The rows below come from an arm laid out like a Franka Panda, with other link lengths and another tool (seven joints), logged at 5 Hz.
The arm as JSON. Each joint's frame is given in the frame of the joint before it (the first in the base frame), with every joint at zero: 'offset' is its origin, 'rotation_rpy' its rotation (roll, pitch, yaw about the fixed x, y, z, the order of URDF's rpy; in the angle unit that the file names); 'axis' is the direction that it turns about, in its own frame. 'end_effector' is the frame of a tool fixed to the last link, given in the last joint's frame.
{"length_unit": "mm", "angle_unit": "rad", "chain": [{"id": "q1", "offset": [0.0, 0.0, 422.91], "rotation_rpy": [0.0, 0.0, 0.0], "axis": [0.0, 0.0, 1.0]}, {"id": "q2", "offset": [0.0, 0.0, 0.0], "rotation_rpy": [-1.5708, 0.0, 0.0], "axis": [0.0, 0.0, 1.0]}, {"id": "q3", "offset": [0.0, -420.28, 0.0], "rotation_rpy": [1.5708, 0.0, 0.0], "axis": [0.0, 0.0, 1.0]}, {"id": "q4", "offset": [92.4, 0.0, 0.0], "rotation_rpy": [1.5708, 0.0, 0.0], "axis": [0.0, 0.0, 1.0]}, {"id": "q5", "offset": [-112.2, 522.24, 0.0], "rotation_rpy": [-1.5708, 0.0, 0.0], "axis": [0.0, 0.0, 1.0]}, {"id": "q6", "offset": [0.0, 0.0, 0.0], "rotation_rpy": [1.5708, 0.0, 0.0], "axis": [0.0, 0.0, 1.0]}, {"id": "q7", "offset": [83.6, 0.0, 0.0], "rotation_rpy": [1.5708, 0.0, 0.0], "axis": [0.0, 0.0, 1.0]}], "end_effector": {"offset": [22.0, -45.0, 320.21], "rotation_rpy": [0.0, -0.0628, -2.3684]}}
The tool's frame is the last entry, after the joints.
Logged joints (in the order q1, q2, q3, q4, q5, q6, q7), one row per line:
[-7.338, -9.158, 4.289, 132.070, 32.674, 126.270, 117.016]
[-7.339, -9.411, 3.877, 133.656, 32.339, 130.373, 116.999]
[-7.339, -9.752, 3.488, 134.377, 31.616, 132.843, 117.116]
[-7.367, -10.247, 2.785, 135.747, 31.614, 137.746, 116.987]
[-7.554, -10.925, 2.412, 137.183, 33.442, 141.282, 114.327]
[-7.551, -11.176, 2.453, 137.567, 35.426, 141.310, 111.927]
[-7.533, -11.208, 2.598, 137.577, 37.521, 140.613, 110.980]
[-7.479, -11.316, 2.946, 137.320, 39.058, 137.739, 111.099]
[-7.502, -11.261, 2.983, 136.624, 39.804, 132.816, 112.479]
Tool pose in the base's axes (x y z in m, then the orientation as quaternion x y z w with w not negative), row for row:
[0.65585, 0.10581, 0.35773, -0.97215, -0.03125, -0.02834, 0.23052]
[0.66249, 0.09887, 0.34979, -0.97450, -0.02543, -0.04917, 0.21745]
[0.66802, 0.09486, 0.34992, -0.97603, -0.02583, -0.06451, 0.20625]
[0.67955, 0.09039, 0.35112, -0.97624, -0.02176, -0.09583, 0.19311]
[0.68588, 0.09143, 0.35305, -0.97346, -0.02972, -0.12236, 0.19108]
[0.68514, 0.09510, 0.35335, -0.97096, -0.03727, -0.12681, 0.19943]
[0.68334, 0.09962, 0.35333, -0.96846, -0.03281, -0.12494, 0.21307]
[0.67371, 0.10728, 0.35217, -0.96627, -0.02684, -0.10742, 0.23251]
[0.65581, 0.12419, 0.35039, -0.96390, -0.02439, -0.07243, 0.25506]
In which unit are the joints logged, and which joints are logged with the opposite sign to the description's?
The joints are logged in degrees. Opposite sign: q1, q3, q4.
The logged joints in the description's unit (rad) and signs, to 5 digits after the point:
[0.12807, -0.15984, -0.07486, -2.30506, 0.57027, 2.20383, 2.04231]
[0.12809, -0.16425, -0.06767, -2.33274, 0.56442, 2.27544, 2.04202]
[0.12809, -0.17020, -0.06088, -2.34532, 0.55180, 2.31855, 2.04406]
[0.12858, -0.17884, -0.04861, -2.36923, 0.55177, 2.40412, 2.04181]
[0.13184, -0.19068, -0.04210, -2.39430, 0.58367, 2.46584, 1.99538]
[0.13179, -0.19506, -0.04281, -2.40100, 0.61830, 2.46632, 1.95349]
[0.13148, -0.19562, -0.04534, -2.40117, 0.65486, 2.45416, 1.93697]
[0.13053, -0.19750, -0.05142, -2.39669, 0.68169, 2.40400, 1.93904]
[0.13093, -0.19654, -0.05206, -2.38454, 0.69471, 2.31808, 1.96313]

